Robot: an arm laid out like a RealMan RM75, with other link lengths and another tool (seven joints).
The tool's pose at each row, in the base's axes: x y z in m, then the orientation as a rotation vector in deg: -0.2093 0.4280 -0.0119 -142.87 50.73 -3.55; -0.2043 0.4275 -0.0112 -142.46 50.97 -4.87; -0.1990 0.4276 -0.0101 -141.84 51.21 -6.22; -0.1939 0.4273 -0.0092 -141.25 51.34 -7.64; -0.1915 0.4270 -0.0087 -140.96 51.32 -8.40; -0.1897 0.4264 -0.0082 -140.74 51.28 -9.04
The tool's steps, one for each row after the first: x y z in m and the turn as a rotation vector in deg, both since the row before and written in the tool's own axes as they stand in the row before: 0.0042 -0.0029 0.0002 0.59 0.86 0.03; 0.0040 -0.0037 0.0002 0.78 0.84 0.08; 0.0041 -0.0032 0.0003 0.79 0.87 -0.02; 0.0020 -0.0014 0.0001 0.42 0.45 -0.08; 0.0017 -0.0009 -0.0002 0.34 0.38 -0.09
